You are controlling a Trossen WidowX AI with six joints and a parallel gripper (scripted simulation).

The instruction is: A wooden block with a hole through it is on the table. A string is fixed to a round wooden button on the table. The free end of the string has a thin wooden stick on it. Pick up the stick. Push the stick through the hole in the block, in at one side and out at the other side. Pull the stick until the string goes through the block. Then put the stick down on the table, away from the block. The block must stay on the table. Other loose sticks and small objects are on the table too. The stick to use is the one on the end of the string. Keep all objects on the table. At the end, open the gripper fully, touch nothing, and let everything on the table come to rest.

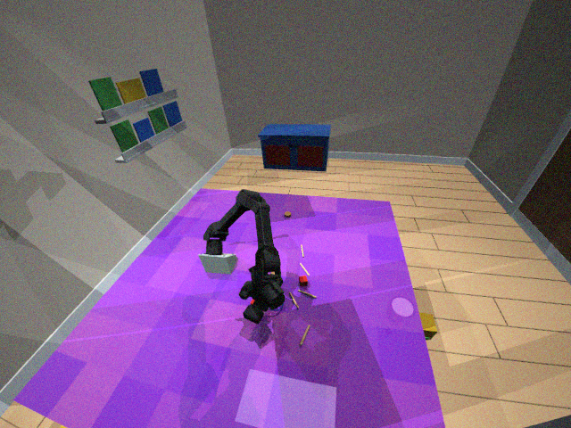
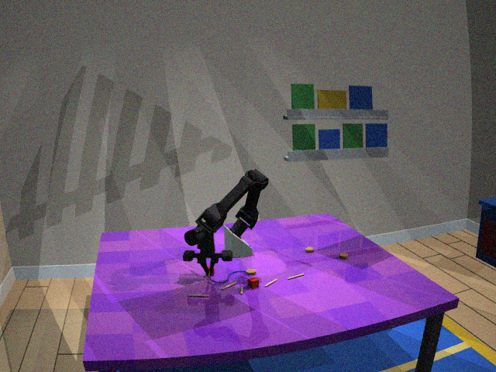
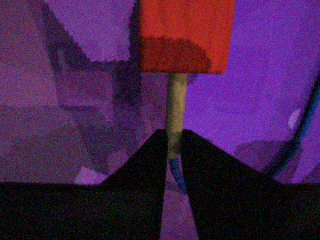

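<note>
The thin wooden stick lies 10 mm behind my gripper tip. Round my gripper tip: red block 50 mm behind, 10 mm to the left; round wooden button 170 mm to the left, 20 mm behind, 10 mm below.
</note>
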